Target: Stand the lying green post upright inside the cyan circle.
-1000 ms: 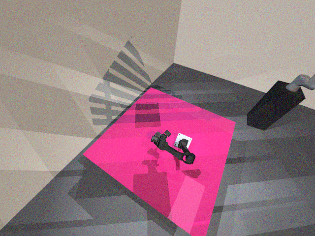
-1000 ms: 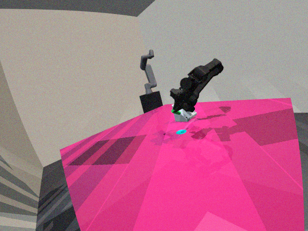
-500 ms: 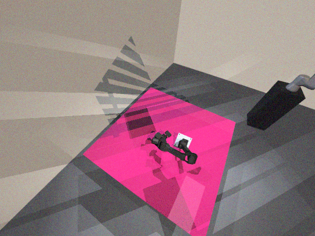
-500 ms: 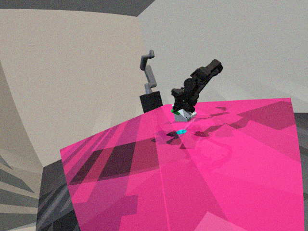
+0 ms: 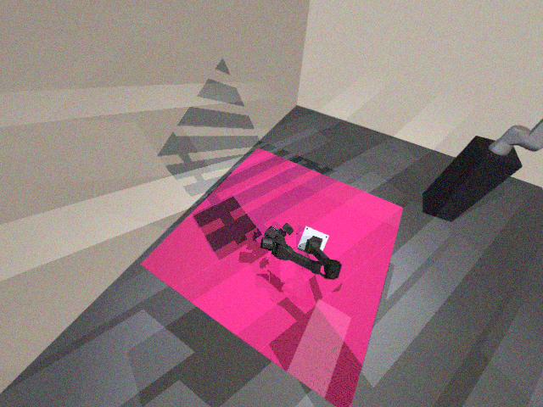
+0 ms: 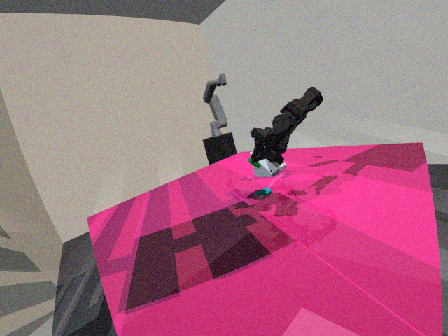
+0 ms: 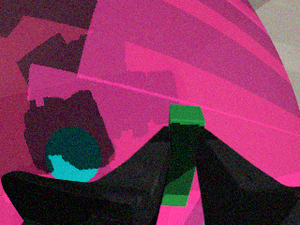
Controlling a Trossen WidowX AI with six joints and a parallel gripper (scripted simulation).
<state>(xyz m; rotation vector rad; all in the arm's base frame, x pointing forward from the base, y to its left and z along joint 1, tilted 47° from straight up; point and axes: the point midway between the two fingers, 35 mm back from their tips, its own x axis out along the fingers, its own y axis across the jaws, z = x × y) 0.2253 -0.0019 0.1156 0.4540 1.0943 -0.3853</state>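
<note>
My gripper tip is now 20 mm short of the cyan circle, 40 mm to the right of it and 120 mm above it. From my gripper tip the other things lie so: green post (20 mm behind, 10 mm below).
</note>
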